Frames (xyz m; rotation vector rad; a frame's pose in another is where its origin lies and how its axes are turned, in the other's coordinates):
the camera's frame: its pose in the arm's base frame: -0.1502 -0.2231 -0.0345 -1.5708 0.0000 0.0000
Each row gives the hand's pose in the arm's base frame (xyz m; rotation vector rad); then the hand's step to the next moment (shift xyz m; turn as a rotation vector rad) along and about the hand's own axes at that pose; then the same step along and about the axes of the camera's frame.
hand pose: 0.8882 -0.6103 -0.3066 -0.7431 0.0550 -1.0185
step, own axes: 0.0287 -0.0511 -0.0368 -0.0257 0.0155 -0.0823
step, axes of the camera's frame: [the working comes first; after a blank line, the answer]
step, axes of the arm's base frame: -0.0364 -0.0579 0.0103 -0.0330 -0.0192 -0.0788

-0.0364 -0.0103 -0.0579 -0.0330 0.0788 -0.0192
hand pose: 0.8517 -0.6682 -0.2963 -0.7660 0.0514 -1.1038
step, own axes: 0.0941 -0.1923 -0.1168 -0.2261 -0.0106 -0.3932
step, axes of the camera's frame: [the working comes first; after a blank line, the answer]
step, axes of the arm's base frame: -0.1525 -0.1822 0.0548 -0.2732 -0.0264 -0.3612

-0.1525 -0.0548 -0.1822 -0.2732 0.3612 -0.0264
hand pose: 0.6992 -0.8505 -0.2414 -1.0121 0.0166 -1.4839
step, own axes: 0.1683 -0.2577 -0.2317 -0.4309 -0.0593 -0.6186
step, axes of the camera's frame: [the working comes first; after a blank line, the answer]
step, axes of the arm's base frame: -0.3122 -0.2041 0.0966 -0.4763 0.0290 -0.5866

-0.3122 -0.0966 -0.2041 -0.4763 0.5866 0.0290
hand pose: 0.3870 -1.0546 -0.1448 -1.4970 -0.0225 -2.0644
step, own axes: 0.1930 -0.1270 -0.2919 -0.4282 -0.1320 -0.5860
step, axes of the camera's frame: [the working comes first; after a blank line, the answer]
step, axes of the arm's base frame: -0.3495 -0.0792 0.1009 -0.4822 0.0993 -0.5494

-0.3495 -0.1009 -0.0792 -0.4822 0.5494 0.0993
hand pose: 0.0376 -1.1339 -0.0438 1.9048 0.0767 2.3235
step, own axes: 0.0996 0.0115 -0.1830 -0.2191 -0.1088 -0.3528
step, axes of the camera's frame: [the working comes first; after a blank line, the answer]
step, axes of the arm's base frame: -0.1990 0.0108 0.0618 -0.2956 0.0941 -0.2968

-0.1990 -0.0618 0.0108 -0.2956 0.2968 0.0941
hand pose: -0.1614 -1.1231 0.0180 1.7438 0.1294 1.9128
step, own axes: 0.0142 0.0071 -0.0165 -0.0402 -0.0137 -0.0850
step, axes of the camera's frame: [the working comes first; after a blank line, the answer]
step, axes of the arm's base frame: -0.0181 0.0050 0.0131 -0.0754 0.0177 -0.0550

-0.0181 -0.0131 0.0050 -0.0754 0.0550 0.0177
